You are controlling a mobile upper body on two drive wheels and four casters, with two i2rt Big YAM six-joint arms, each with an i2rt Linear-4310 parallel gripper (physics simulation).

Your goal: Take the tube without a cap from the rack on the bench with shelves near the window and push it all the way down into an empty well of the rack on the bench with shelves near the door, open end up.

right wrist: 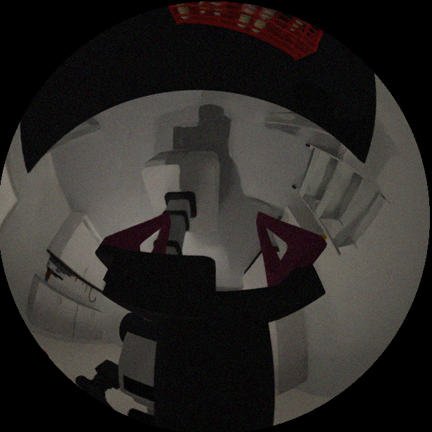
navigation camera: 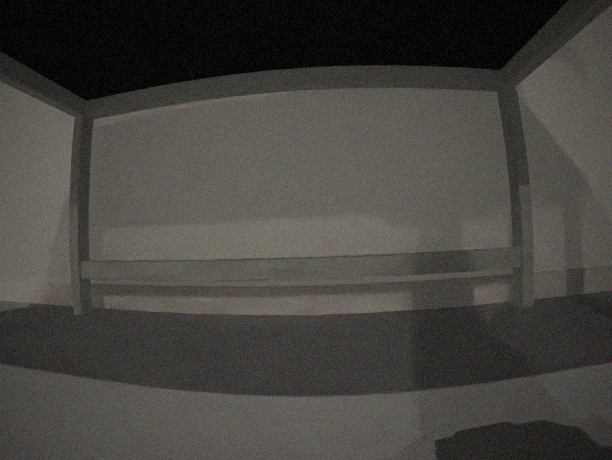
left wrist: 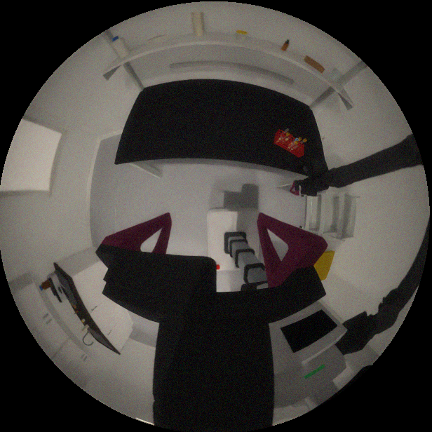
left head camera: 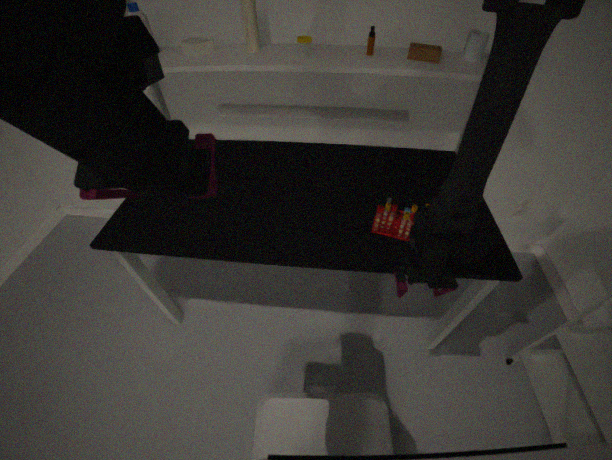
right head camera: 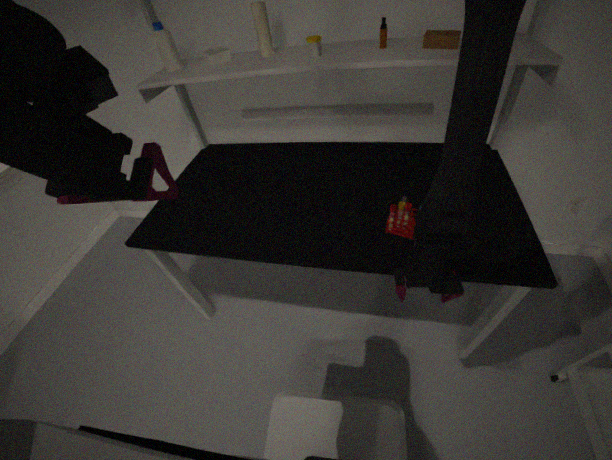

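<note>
A red tube rack (left head camera: 390, 234) (right head camera: 400, 234) (left wrist: 298, 151) (right wrist: 302, 47) stands on the black bench top (left head camera: 280, 200) (right head camera: 300, 200) (left wrist: 210, 125) (right wrist: 100, 90), towards its right end. A grey, clear tube (left head camera: 388, 201) (right head camera: 404, 199) without a visible cap sticks up at the rack's back left. A yellow cap (left head camera: 414, 208) and a blue cap (left head camera: 407, 211) show at its right part; my right arm partly hides the rack. My right gripper (left head camera: 422, 291) (right head camera: 426, 297) (right wrist: 213, 216) is open and empty, in front of the bench's near edge. My left gripper (left wrist: 214, 217) is open and empty, left of the bench. A second rack cannot be made out.
A pale shelf (left head camera: 320, 70) (right head camera: 310, 67) above the bench holds a cream roll (left head camera: 251, 27), an amber bottle (left head camera: 371, 42) and a brown box (left head camera: 424, 52). A shelved cart (right wrist: 318, 220) stands at the right. A dark panel (left wrist: 75, 305) with small items shows at the left wrist view's lower left.
</note>
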